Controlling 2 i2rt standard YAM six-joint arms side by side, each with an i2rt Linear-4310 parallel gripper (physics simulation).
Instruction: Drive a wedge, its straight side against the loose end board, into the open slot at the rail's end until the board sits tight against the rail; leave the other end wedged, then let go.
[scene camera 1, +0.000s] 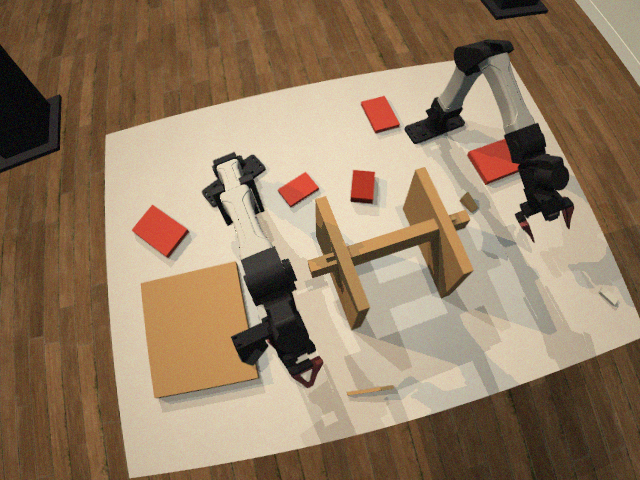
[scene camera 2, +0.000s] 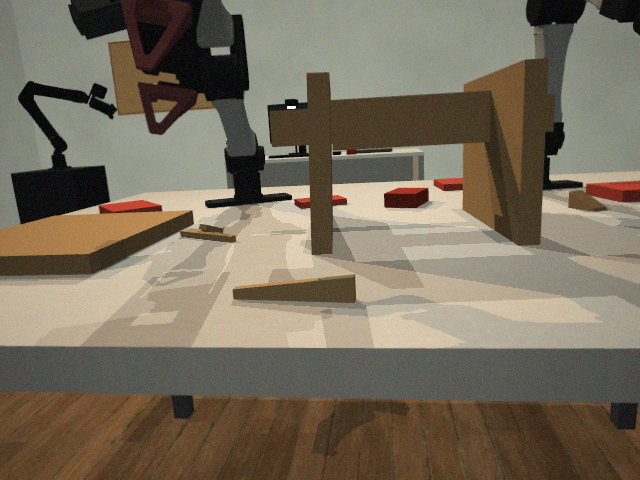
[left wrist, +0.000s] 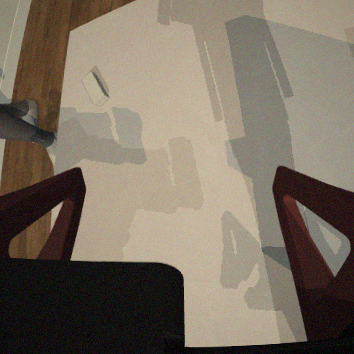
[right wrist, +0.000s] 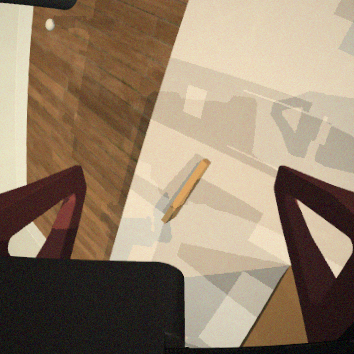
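Seen in the pictures: left gripper, between the fingertips: (scene camera 1: 551, 235) (left wrist: 178, 177); right gripper, between the fingertips: (scene camera 1: 299, 372) (scene camera 2: 150, 104) (right wrist: 179, 175); left arm's base, origin of its link: (scene camera 1: 434, 126); right arm's base, origin of its link: (scene camera 2: 248, 202).
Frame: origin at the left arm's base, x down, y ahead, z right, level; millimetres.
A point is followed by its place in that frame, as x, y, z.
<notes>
A long wedge (scene camera 1: 370, 390) @[-17, 629, 557] (scene camera 2: 294, 290) @[-10, 634, 555] (right wrist: 186, 191) @[-16, 623, 564] lies on the table. My right gripper (scene camera 1: 310, 373) @[-189, 531, 691] (scene camera 2: 153, 98) @[-189, 531, 691] (right wrist: 179, 175) @[-189, 531, 691] is open and empty, above the table; the wedge shows between its fingers in the right wrist view, well below them. The rail (scene camera 1: 392, 241) @[-195, 351, 379] (scene camera 2: 408, 119) @[-162, 357, 378] passes through two upright end boards, one at the picture's left (scene camera 1: 343, 266) @[-219, 364, 511] (scene camera 2: 320, 170) @[-105, 469, 515] and one at the right (scene camera 1: 445, 232) @[-217, 390, 263] (scene camera 2: 532, 155) @[-110, 497, 264]. Rail ends stick out past both; the slots are too small to judge. My left gripper (scene camera 1: 550, 233) @[-165, 504, -16] (left wrist: 178, 177) @[-165, 504, -16] is open and empty at the right.
A wooden panel (scene camera 1: 193, 330) @[-25, 304, 912] (scene camera 2: 87, 232) @[-25, 334, 863] lies at the left. Near it lie a thin wedge (scene camera 2: 206, 236) @[-5, 326, 688] and a small piece (scene camera 2: 210, 227) @[-15, 304, 685]. A short block (scene camera 1: 468, 201) @[-18, 283, 60] (scene camera 2: 585, 200) @[-15, 291, 62] lies beyond the right board. Several red blocks lie farther back, one (scene camera 1: 362, 186) @[-28, 114, 326] behind the rail.
</notes>
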